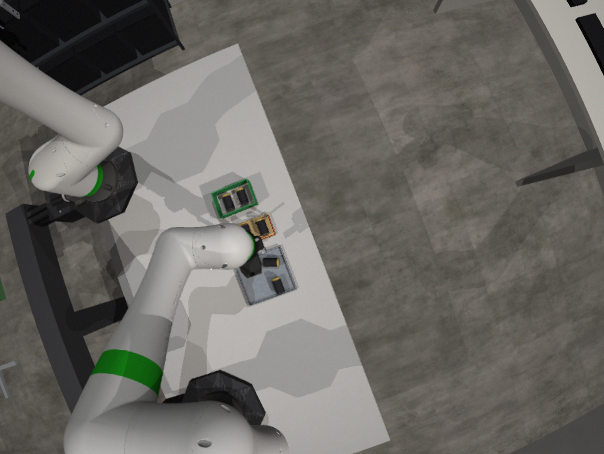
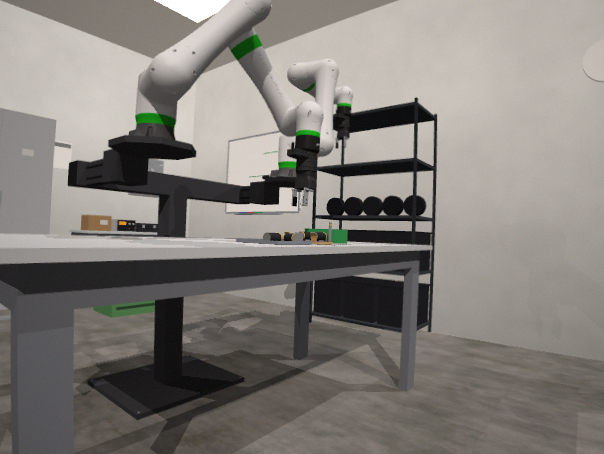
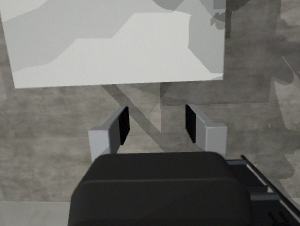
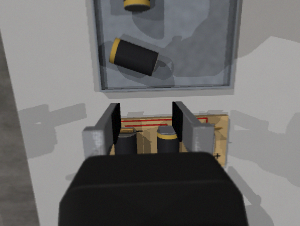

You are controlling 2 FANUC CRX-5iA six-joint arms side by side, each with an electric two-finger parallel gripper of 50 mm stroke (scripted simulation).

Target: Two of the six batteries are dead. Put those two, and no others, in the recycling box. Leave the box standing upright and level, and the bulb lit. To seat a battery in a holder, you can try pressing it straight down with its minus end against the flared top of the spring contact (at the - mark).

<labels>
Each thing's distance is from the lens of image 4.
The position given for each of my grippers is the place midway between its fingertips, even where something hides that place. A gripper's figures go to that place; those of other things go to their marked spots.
my right gripper (image 4: 146,114): 16 cm
grey tray (image 4: 195,51): 31 cm
</labels>
